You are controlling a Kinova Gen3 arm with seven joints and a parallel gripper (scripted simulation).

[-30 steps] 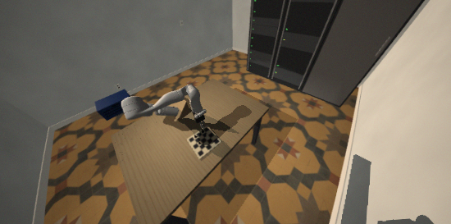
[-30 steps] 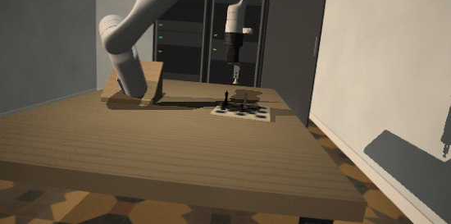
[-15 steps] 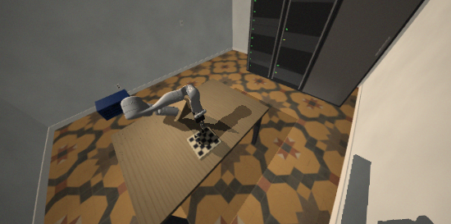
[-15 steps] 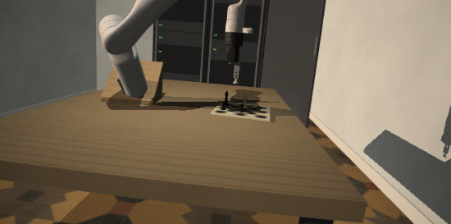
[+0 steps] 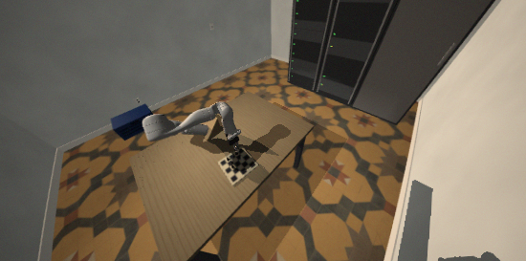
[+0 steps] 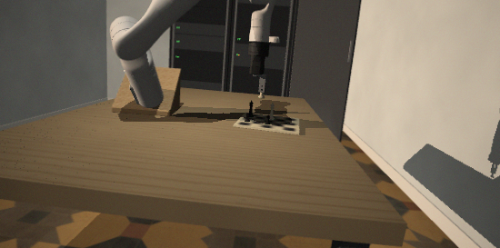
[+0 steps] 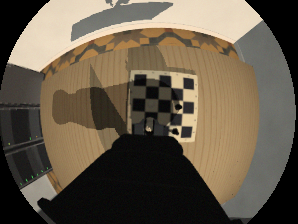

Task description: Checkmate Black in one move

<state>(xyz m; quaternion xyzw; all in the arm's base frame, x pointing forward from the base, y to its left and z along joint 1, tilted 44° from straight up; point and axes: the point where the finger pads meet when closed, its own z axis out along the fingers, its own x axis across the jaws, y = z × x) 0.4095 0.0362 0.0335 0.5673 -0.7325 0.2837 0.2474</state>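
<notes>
The tall black piece is 9 cm below my hand, 4 cm behind it and 1 cm to the left of it. The rest, counted from my hand: white piece (9 cm below, 4 cm ahead, 1 cm to the right); then chessboard (12 cm below, 5 cm to the right, 3 cm ahead).
</notes>
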